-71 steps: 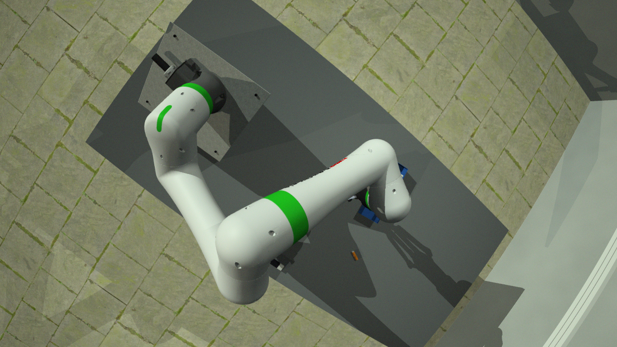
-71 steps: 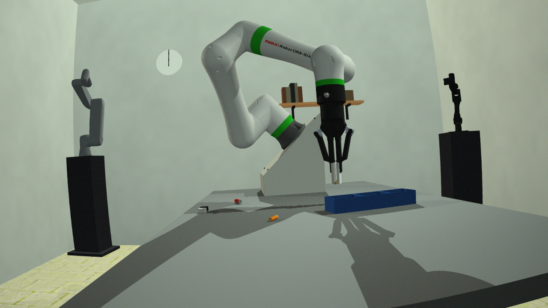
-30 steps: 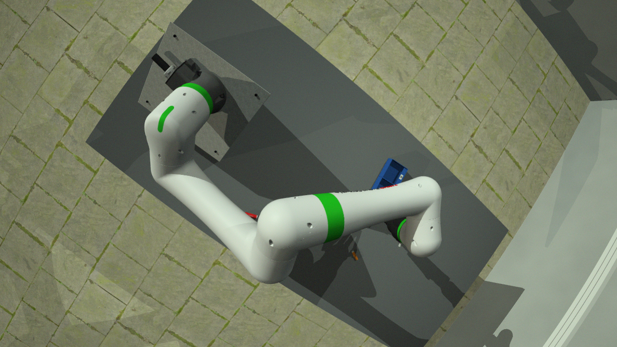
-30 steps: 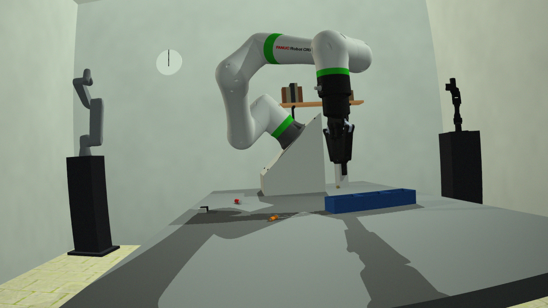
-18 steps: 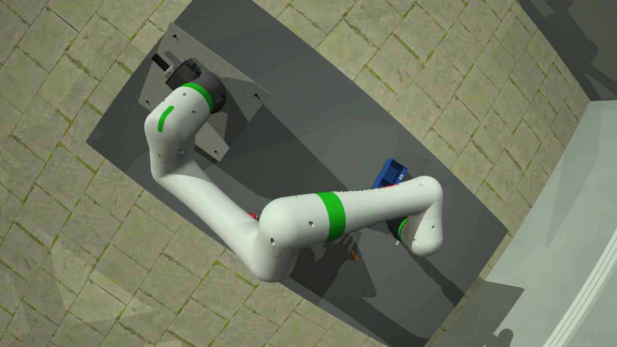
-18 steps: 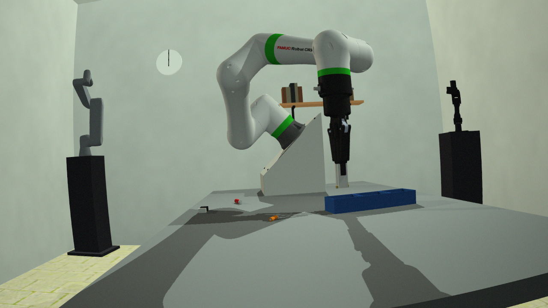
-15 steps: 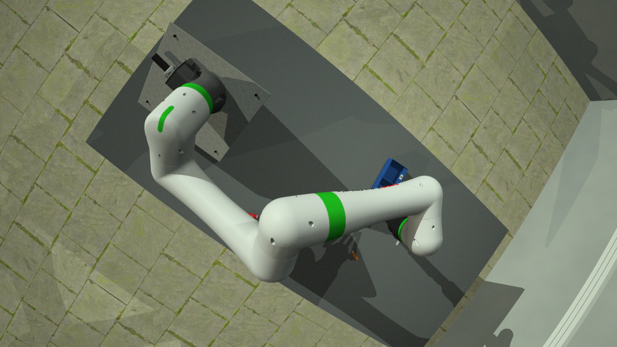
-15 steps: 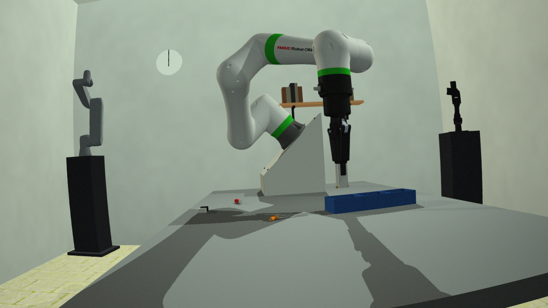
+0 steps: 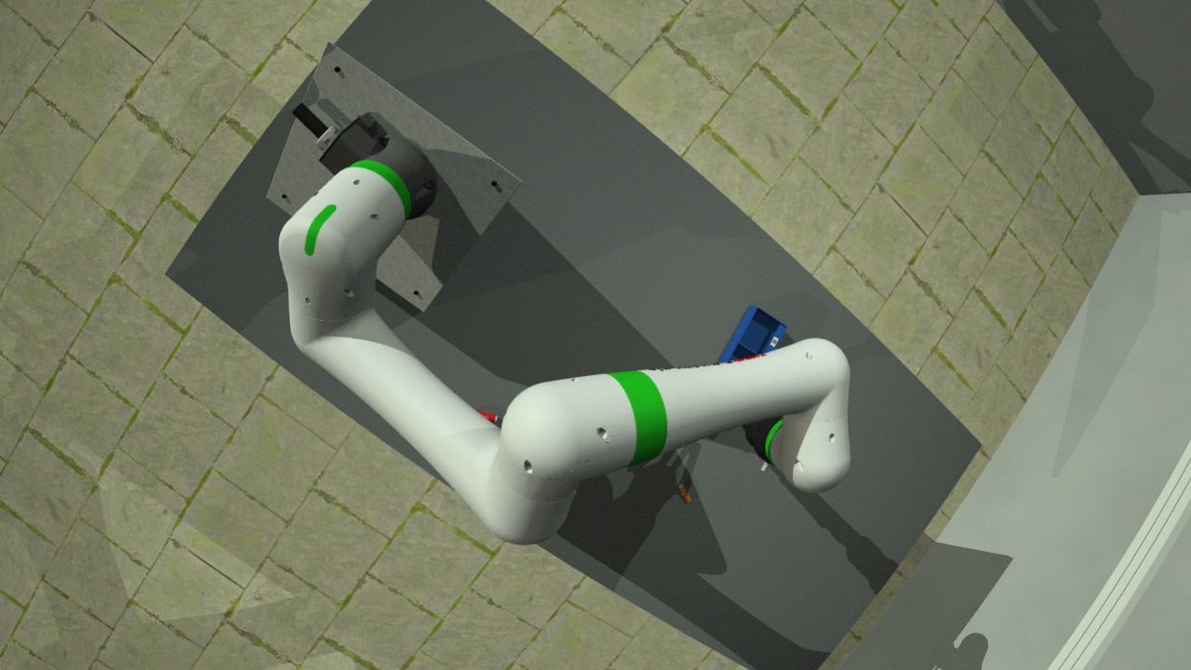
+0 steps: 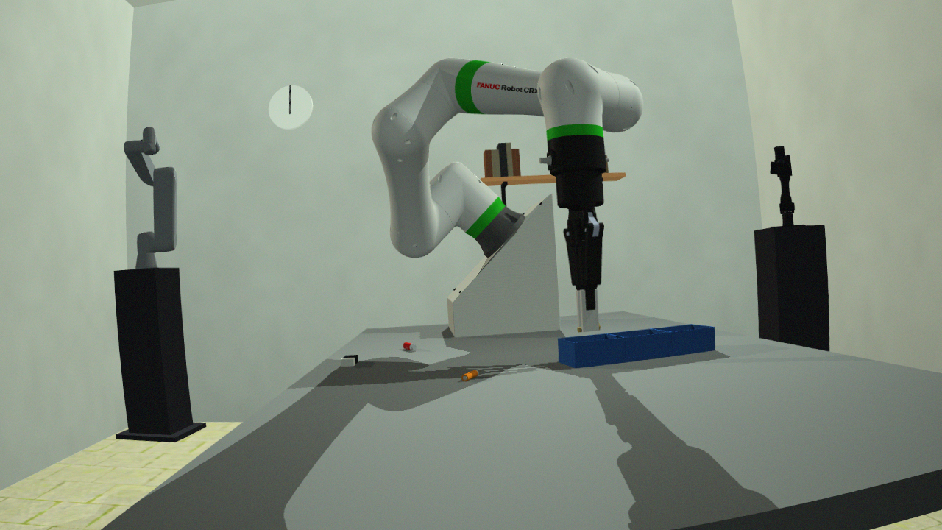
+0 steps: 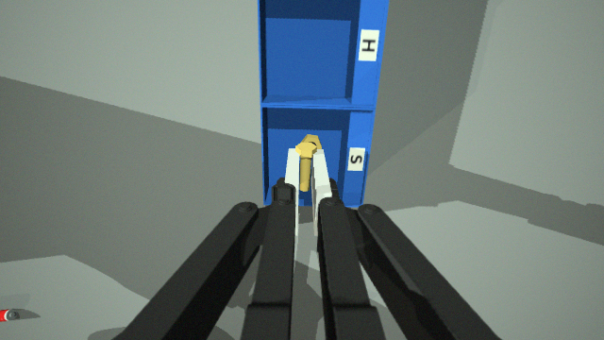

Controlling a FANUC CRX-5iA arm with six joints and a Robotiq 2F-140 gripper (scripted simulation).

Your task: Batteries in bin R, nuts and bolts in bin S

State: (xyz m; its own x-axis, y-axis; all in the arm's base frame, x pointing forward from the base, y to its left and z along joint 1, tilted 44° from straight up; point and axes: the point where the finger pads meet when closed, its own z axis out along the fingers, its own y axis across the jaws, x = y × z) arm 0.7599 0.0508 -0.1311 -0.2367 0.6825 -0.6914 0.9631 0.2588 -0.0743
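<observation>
Now: the yellow bolt 1 cm to the left of my hand and 3 cm below it. The rest, counted from my hand: orange battery (10 cm ahead, 18 cm to the right, 8 cm below); blue three-compartment bin (1 cm behind, 8 cm to the left, 6 cm below); brass nut (7 cm below).
</observation>
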